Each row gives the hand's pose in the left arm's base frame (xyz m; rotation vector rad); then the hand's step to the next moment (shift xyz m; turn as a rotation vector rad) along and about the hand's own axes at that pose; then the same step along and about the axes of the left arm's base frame.
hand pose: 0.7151 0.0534 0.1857 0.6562 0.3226 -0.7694
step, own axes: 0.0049 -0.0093 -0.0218 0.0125 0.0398 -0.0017
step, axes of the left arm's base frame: -0.0042 0.0066 -0.0229 0.0375 0.0157 0.0095
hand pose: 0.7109 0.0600 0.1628 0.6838 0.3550 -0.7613
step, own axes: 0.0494 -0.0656 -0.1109 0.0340 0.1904 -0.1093
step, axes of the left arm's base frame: -0.0203 0.0157 -0.1356 0.1564 0.1571 -0.0149
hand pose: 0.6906 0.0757 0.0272 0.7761 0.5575 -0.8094
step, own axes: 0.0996 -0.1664 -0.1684 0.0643 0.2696 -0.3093
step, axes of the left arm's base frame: -0.1011 0.0154 -0.2356 0.2080 0.3370 -0.1251
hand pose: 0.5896 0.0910 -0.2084 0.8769 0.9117 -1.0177
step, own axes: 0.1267 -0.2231 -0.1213 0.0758 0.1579 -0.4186
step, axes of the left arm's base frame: -0.2034 0.0092 -0.1976 0.0830 0.4017 -0.1940
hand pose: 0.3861 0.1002 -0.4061 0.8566 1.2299 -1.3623
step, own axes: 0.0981 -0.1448 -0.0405 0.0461 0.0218 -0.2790
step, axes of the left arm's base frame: -0.1644 0.0029 -0.0722 -0.0251 0.2612 -0.1077
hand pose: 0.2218 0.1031 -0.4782 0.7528 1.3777 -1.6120
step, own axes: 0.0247 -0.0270 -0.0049 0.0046 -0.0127 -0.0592
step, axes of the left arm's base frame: -0.0355 -0.0003 -0.0102 -0.0185 0.0569 -0.0105
